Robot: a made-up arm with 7 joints. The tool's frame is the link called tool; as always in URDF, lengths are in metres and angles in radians. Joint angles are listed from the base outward.
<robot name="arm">
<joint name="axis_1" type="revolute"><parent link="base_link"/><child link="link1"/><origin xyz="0.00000 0.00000 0.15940" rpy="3.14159 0.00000 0.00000"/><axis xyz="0 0 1"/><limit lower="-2.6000" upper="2.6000"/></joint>
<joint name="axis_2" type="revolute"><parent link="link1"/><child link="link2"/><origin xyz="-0.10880 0.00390 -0.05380" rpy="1.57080 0.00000 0.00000"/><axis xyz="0 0 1"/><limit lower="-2.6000" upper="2.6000"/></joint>
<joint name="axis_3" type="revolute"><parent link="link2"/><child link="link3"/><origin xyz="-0.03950 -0.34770 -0.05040" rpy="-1.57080 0.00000 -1.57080"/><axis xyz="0 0 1"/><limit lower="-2.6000" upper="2.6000"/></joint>
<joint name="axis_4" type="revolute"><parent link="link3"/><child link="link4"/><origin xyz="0.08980 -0.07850 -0.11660" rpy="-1.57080 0.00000 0.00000"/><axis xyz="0 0 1"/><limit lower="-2.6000" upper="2.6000"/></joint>
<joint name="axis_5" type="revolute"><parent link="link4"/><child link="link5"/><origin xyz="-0.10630 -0.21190 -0.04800" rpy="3.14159 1.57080 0.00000"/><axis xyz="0 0 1"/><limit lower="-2.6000" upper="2.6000"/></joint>
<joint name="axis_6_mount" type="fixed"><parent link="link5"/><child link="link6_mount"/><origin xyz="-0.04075 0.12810 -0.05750"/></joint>
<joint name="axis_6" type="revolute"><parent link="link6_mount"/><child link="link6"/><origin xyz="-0.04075 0.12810 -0.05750" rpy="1.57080 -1.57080 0.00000"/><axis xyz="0 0 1"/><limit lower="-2.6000" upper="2.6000"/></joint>
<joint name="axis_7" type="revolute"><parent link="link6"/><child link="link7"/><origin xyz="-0.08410 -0.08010 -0.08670" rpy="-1.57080 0.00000 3.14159"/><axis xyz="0 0 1"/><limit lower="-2.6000" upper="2.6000"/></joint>
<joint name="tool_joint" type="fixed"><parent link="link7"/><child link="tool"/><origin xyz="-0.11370 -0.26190 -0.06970" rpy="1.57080 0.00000 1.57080"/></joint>
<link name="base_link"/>
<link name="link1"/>
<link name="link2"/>
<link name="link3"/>
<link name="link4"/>
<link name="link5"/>
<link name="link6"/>
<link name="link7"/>
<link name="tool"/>
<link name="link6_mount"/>
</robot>
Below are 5 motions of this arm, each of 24 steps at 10 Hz.
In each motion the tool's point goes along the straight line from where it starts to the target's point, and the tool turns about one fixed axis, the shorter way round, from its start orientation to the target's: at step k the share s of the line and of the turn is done. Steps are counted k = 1, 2, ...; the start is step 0. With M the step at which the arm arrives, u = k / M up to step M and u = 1 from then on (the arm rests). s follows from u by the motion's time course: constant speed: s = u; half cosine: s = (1 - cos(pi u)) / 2; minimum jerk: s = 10 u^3 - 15 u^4 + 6 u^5.
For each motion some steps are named. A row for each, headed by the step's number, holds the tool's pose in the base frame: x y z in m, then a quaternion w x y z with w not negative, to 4 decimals.
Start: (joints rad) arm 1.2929 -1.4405 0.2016 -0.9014 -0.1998 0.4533 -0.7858
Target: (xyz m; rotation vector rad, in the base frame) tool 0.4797 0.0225 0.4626 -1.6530 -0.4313 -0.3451
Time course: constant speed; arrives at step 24
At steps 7, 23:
7: 0.1551 0.0741 0.2940 0.6953 -0.5682 -0.3591 -0.2545
23: 0.4606 0.0255 0.4527 0.6480 -0.7178 -0.1998 -0.1579

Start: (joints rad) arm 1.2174 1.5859 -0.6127 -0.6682 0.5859 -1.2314 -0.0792
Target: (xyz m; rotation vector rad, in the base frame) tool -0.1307 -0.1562 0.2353 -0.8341 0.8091 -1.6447
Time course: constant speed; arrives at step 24
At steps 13, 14, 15, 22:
13: -0.0720 -0.1566 0.1971 0.4547 -0.1086 0.4780 -0.7437
14: -0.0773 -0.1566 0.2006 0.4637 -0.1313 0.4669 -0.7414
15: -0.0827 -0.1566 0.2041 0.4724 -0.1539 0.4556 -0.7387
22: -0.1200 -0.1563 0.2284 0.5233 -0.3078 0.3673 -0.7046

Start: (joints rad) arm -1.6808 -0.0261 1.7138 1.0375 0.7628 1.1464 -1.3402
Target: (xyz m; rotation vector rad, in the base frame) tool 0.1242 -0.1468 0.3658 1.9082 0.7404 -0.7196
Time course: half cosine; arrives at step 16
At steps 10, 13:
10: 0.1872 -0.1001 0.3113 0.7041 0.6644 0.1706 -0.1836
13: 0.1414 -0.1340 0.3509 0.5374 0.7540 0.2684 -0.2658

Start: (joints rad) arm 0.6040 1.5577 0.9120 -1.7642 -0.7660 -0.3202 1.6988
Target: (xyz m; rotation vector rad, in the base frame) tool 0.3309 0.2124 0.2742 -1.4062 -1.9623 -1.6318
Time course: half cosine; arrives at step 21
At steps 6, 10, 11, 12, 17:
6: 0.3184 0.3043 0.1555 0.4095 -0.6005 -0.2232 -0.6496
10: 0.3226 0.2732 0.1956 0.3197 -0.5796 -0.3895 -0.6404
11: 0.3238 0.2648 0.2065 0.2930 -0.5703 -0.4325 -0.6339
12: 0.3249 0.2564 0.2173 0.2660 -0.5595 -0.4740 -0.6257
17: 0.3296 0.2222 0.2615 0.1488 -0.5006 -0.6292 -0.5756

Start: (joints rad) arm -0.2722 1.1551 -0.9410 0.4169 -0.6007 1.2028 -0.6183
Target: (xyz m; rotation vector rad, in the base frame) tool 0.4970 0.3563 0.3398 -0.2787 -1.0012 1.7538
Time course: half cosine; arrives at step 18
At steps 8, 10, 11, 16, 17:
8: 0.4238 0.3106 0.1967 0.4160 -0.2376 -0.2757 0.8333
10: 0.4455 0.3241 0.2390 0.4507 -0.2029 -0.3199 0.8083
11: 0.4560 0.3307 0.2596 0.4668 -0.1856 -0.3408 0.7947
16: 0.4932 0.3540 0.3324 0.5191 -0.1229 -0.4115 0.7390
17: 0.4961 0.3557 0.3379 0.5227 -0.1181 -0.4166 0.7343

